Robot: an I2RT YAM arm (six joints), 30 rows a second.
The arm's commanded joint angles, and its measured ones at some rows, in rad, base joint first. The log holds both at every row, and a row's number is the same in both.
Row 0, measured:
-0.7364 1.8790 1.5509 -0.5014 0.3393 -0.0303
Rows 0 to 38, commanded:
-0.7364 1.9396 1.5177 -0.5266 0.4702 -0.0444
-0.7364 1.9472 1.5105 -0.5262 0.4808 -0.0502
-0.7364 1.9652 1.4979 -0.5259 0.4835 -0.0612
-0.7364 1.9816 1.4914 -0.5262 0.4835 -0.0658
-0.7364 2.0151 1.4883 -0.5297 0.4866 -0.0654
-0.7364 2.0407 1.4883 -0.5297 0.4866 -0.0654
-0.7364 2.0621 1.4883 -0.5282 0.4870 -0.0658
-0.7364 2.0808 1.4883 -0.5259 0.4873 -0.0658
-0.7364 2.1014 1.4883 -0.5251 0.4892 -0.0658
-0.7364 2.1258 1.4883 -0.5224 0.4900 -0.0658
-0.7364 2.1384 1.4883 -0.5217 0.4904 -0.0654
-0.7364 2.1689 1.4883 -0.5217 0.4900 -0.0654
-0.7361 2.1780 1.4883 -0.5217 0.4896 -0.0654
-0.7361 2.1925 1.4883 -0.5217 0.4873 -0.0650
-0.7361 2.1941 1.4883 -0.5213 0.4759 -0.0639
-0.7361 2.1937 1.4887 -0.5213 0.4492 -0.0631
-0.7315 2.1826 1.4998 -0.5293 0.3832 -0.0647
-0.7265 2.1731 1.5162 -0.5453 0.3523 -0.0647
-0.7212 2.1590 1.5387 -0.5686 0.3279 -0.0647
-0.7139 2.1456 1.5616 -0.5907 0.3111 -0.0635
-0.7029 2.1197 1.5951 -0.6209 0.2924 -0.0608
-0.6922 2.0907 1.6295 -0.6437 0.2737 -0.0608
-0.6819 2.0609 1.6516 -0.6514 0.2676 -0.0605
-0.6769 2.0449 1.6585 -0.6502 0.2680 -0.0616
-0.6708 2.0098 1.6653 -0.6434 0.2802 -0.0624
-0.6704 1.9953 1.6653 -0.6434 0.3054 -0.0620
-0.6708 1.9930 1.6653 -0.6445 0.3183 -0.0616
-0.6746 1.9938 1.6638 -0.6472 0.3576 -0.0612
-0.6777 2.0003 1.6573 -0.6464 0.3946 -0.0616
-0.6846 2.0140 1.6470 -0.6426 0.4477 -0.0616
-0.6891 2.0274 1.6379 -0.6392 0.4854 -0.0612
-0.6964 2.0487 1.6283 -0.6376 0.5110 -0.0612
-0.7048 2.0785 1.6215 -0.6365 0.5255 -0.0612
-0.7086 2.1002 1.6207 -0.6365 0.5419 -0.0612
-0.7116 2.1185 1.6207 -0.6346 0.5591 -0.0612
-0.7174 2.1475 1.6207 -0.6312 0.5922 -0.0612
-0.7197 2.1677 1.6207 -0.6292 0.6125 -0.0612
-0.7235 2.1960 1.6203 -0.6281 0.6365 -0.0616
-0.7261 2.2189 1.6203 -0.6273 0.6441 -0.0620
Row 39, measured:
-0.7216 2.1479 1.6402 -0.6270 0.5468 -0.0563
